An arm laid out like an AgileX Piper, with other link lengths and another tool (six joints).
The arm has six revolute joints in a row. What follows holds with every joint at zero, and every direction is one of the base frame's.
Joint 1 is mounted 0.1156 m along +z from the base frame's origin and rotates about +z.
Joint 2 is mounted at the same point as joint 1 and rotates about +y.
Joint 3 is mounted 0.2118 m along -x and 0.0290 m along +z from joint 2 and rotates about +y.
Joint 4 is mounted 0.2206 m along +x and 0.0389 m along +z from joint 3 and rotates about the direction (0.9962, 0, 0.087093).
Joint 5 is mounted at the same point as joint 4 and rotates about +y.
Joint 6 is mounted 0.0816 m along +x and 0.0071 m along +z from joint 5 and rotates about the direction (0.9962, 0, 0.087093).
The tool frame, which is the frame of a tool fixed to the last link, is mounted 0.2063 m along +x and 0.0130 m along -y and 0.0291 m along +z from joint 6; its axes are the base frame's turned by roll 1.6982, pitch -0.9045 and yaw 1.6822 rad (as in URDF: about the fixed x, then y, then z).
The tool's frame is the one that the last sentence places.
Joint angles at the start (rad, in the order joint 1, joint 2, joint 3, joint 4, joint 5, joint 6):
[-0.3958, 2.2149, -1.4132, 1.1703, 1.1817, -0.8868]
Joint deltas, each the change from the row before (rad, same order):
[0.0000, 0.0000, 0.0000, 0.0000, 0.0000, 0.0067]
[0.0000, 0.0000, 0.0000, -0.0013, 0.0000, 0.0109]
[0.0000, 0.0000, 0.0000, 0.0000, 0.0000, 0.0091]
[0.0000, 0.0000, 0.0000, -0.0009, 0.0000, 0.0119]
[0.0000, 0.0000, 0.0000, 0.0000, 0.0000, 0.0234]
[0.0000, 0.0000, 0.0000, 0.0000, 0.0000, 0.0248]
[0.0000, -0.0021, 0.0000, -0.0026, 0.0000, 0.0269]
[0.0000, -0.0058, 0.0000, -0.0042, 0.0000, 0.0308]
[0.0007, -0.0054, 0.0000, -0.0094, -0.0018, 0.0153]
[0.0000, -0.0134, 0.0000, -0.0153, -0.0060, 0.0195]
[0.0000, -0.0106, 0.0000, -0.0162, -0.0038, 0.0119]
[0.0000, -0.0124, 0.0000, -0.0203, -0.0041, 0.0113]
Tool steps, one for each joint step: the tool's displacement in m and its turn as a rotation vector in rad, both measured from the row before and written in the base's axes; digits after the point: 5 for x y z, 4 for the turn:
[-0.00008, -0.00002, -0.00008, 0.0025, 0.0051, -0.0035]
[-0.00037, -0.00007, -0.00037, 0.0032, 0.0087, -0.0048]
[-0.00011, -0.00002, -0.00011, 0.0034, 0.0070, -0.0047]
[-0.00031, -0.00005, -0.00030, 0.0038, 0.0094, -0.0056]
[-0.00029, -0.00004, -0.00027, 0.0087, 0.0179, -0.0122]
[-0.00031, -0.00004, -0.00028, 0.0093, 0.0190, -0.0130]
[-0.00056, -0.00024, -0.00002, 0.0074, 0.0194, -0.0124]
[-0.00043, -0.00050, 0.00098, 0.0063, 0.0194, -0.0134]
[-0.00099, -0.00073, -0.00018, -0.0043, 0.0092, -0.0026]
[-0.00030, -0.00258, 0.00105, -0.0130, 0.0060, -0.0049]
[-0.00107, -0.00211, 0.00026, -0.0139, 0.0033, 0.0010]
[-0.00147, -0.00258, 0.00016, -0.0181, 0.0022, 0.0034]

